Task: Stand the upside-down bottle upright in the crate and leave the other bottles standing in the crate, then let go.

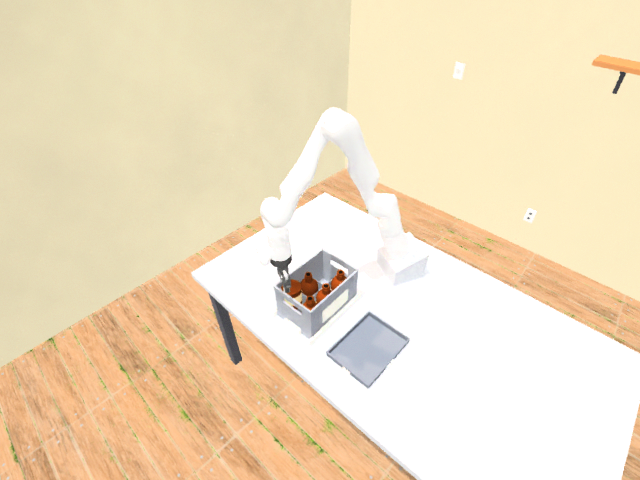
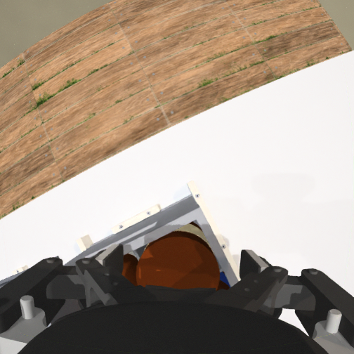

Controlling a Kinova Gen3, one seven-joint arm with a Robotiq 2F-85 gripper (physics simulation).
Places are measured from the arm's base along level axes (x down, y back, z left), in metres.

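Pixels of known places: gripper, fingertip midpoint: (image 1: 283,282); arm's base, origin of the base link: (image 1: 397,251).
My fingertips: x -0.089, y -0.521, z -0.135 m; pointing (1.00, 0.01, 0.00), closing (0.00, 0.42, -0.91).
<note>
For each thing: its middle in the pictures, then the offset to it from my fingertips. "spot": a spot on its surface instead. Level surfaces: height alone.
- grey crate, body centre: (image 1: 317,293) dx +0.103, dy +0.115, dz +0.053 m
- upside-down bottle, body centre: (image 1: 292,300) dx +0.105, dy +0.023, dz +0.013 m
- shallow grey tray, surface spot: (image 1: 368,347) spot: dx +0.185, dy +0.117, dz +0.323 m
- white table, its level: dx +0.191 m
The grey crate (image 1: 296,317) (image 2: 216,231) stands on the table with brown bottles in it. The upside-down bottle (image 1: 295,287) (image 2: 177,262) is in the crate's corner under my gripper, its flat round base facing up and a pale label on its side. Several other bottles, such as one bottle (image 1: 309,285) beside it and another bottle (image 1: 338,280) near the far end, stand neck up. My gripper (image 1: 284,284) (image 2: 181,260) is open, with its fingers wide apart at either side of the upturned base; nothing is held. The lower part of the upside-down bottle is hidden.
A shallow grey tray (image 1: 368,347) lies on the white table (image 1: 491,361) beside the crate. The crate walls rise around the bottles, close to the fingers. The table edge runs near the crate. The arm's base stands behind the crate.
</note>
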